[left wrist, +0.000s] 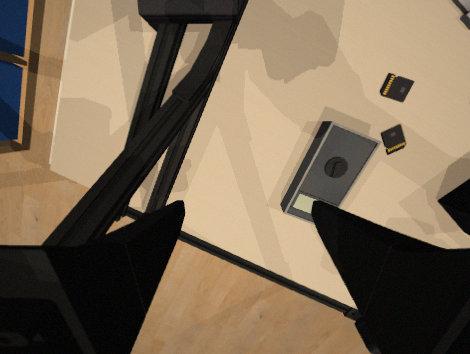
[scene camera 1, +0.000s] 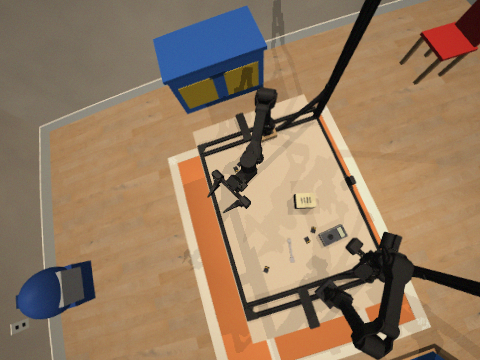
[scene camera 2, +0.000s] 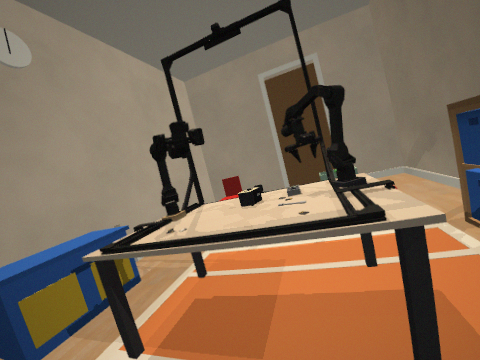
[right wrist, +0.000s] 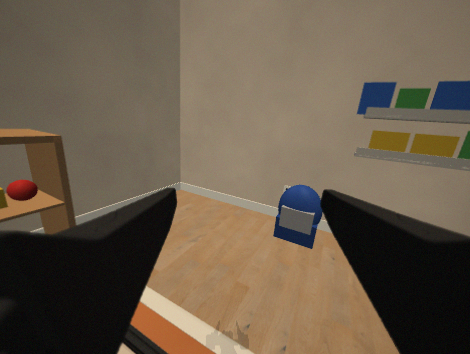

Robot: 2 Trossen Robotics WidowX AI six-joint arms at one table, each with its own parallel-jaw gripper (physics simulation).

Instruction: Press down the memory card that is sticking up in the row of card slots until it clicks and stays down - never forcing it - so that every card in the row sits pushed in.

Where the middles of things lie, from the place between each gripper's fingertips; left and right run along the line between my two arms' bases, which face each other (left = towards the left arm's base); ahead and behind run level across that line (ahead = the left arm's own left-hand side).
I see my right gripper 48 cm past the grey device [left wrist: 338, 155], 35 cm above it and 29 cm to the right of it.
I see the grey device 13 cm below my left hand, 10 cm to the right of it and 3 cm ahead of it.
